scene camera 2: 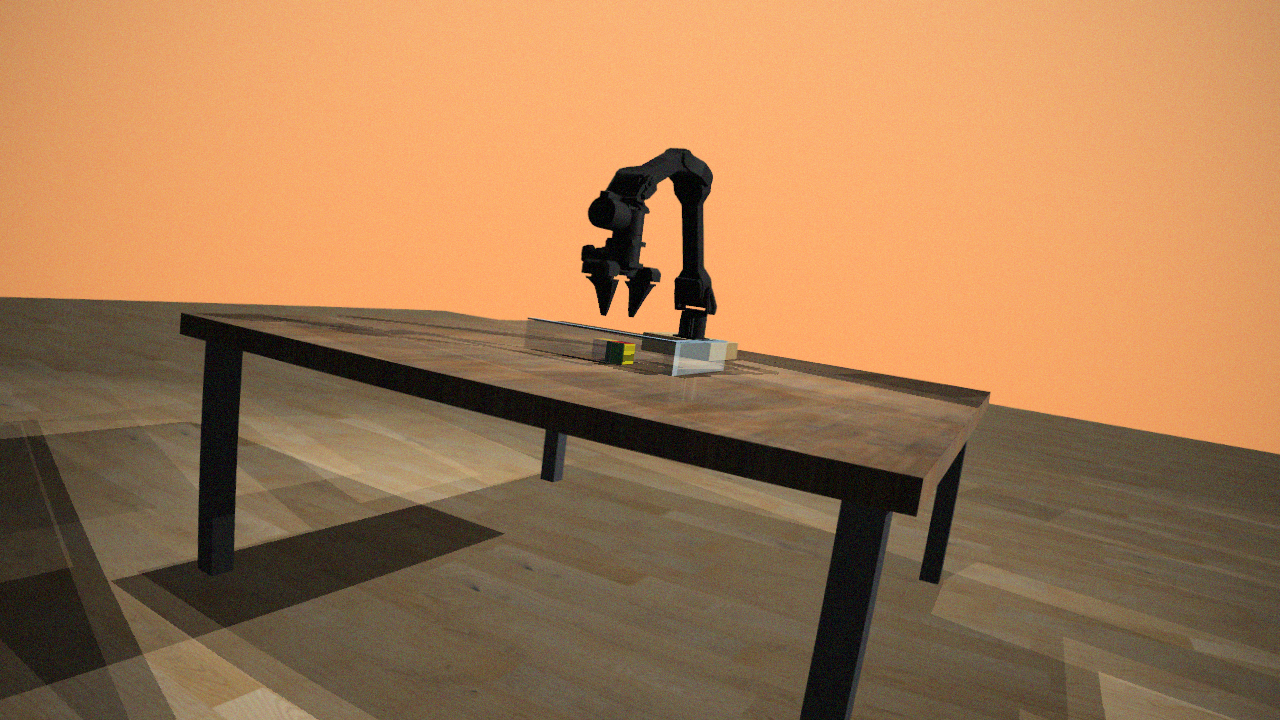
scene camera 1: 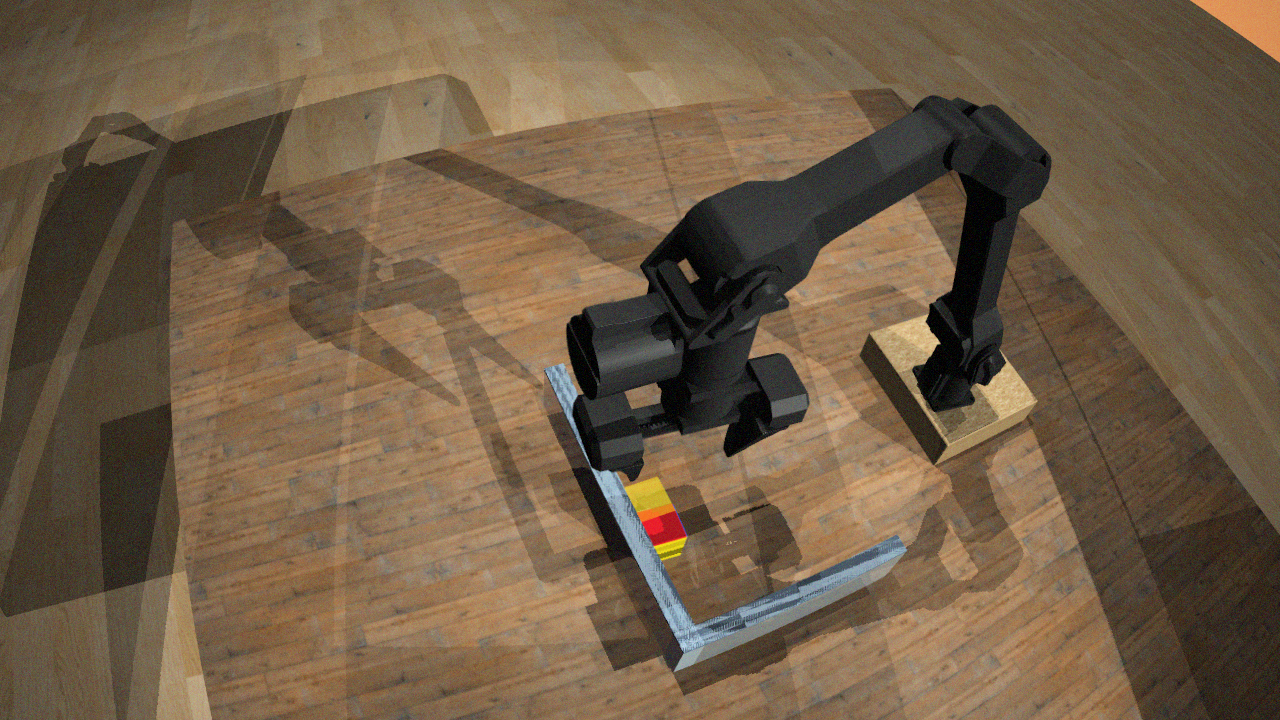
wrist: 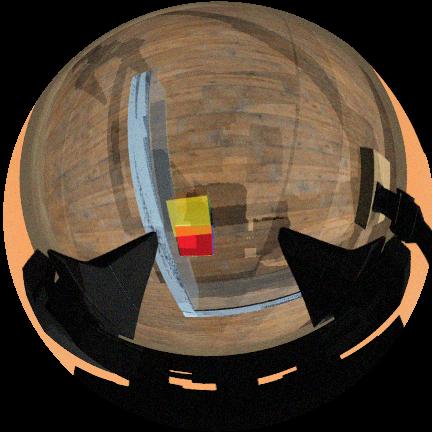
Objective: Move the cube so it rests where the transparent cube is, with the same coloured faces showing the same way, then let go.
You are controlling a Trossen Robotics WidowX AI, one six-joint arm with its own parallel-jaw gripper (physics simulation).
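Where they show: gripper, fingertip midpoint: (scene camera 2: 617, 316) (scene camera 1: 679, 465) (wrist: 218, 236); arm's base, origin of the base link: (scene camera 2: 691, 338) (scene camera 1: 943, 386) (wrist: 377, 197).
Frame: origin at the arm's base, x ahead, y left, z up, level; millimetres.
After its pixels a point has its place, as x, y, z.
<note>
The solid cube (scene camera 1: 664, 528) {367, 95, -2} (scene camera 2: 619, 352) (wrist: 196, 245) {367, 95, -2} rests on the table against the long wall, red face up. In scene camera 1 a yellow side faces the wall corner; scene camera 2 shows green and yellow sides. The transparent cube (scene camera 1: 648, 494) {371, 57, -2} (wrist: 190, 211) {372, 56, -2} has a yellow top and partly overlaps the solid one, lying farther from the wall corner; an orange strip shows where they overlap. My gripper (scene camera 1: 683, 462) {348, 57, 43} (scene camera 2: 619, 314) {348, 57, 43} (wrist: 218, 236) {348, 57, 43} is open and empty, above the cubes. In the wrist view the cubes lie nearer its left finger.
A low pale-blue, see-through L-shaped wall (scene camera 1: 663, 582) {387, 156, 18} (scene camera 2: 698, 356) {286, 209, -10} (wrist: 139, 165) {414, 10, 19} stands on the table (scene camera 1: 429, 573) {588, 86, -41} (scene camera 2: 501, 385) {810, 251, -42}. Its long side runs close beside the cubes, and its short side turns off beyond the red end. The arm's base stands on a tan block (scene camera 1: 895, 340) {33, -75, 0} (wrist: 382, 165) {-14, -80, 0}.
</note>
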